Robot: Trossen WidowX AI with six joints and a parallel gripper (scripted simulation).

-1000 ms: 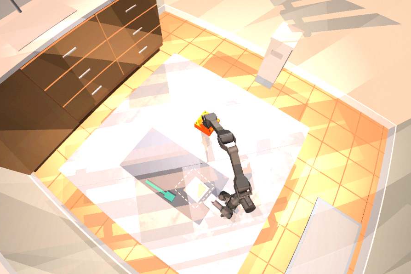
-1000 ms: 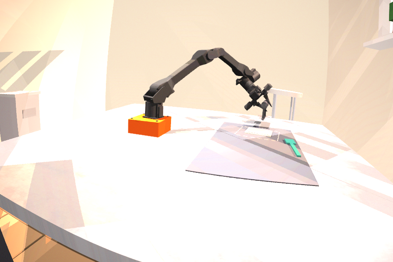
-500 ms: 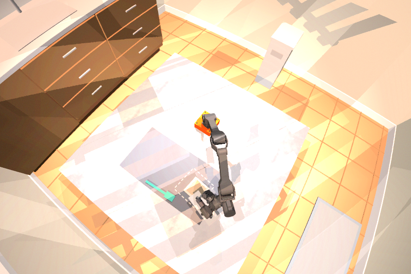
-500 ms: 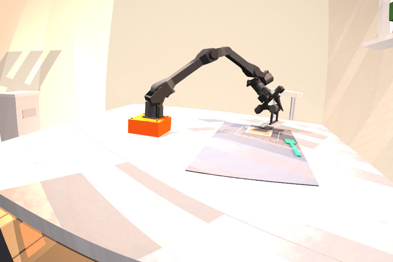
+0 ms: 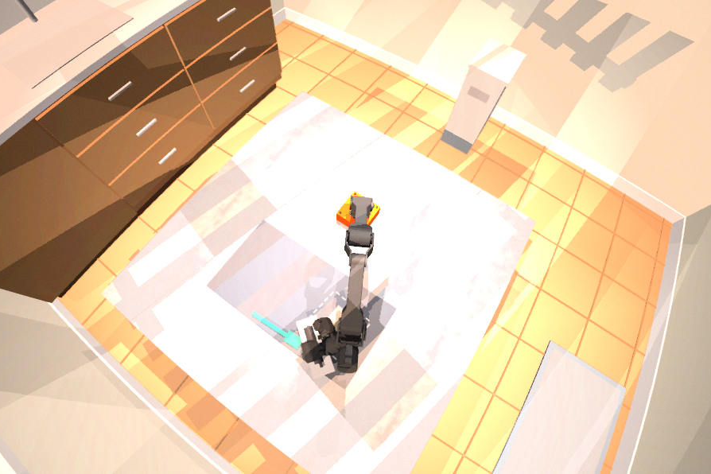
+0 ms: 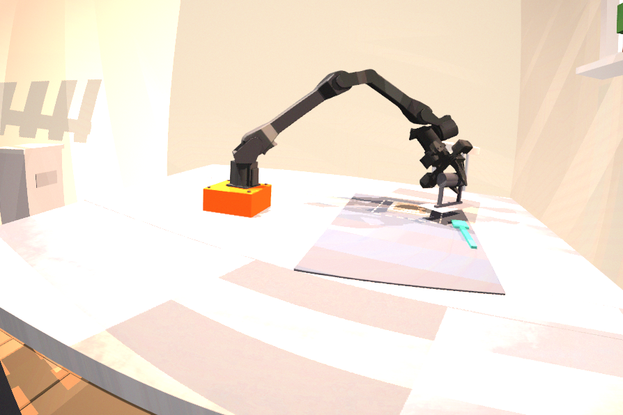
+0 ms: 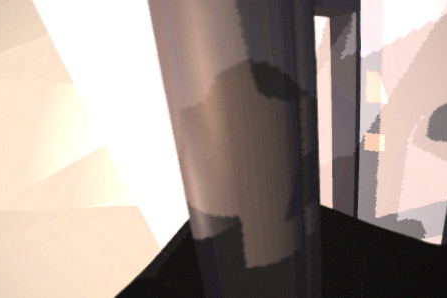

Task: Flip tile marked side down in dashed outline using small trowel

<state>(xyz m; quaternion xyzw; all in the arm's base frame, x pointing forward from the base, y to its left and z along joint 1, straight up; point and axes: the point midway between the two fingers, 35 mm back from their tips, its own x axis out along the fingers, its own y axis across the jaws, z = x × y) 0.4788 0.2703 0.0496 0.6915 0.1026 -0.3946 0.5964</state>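
Right now my gripper tip is 2 cm past the grey trowel, 1 cm to the right of it and 1 cm above it. Also, from my gripper tip: teal trowel: 2 cm ahead, 13 cm to the right, 7 cm below; white tile: 14 cm behind, 8 cm below; grey mat: 11 cm behind, 18 cm to the right, 10 cm below.
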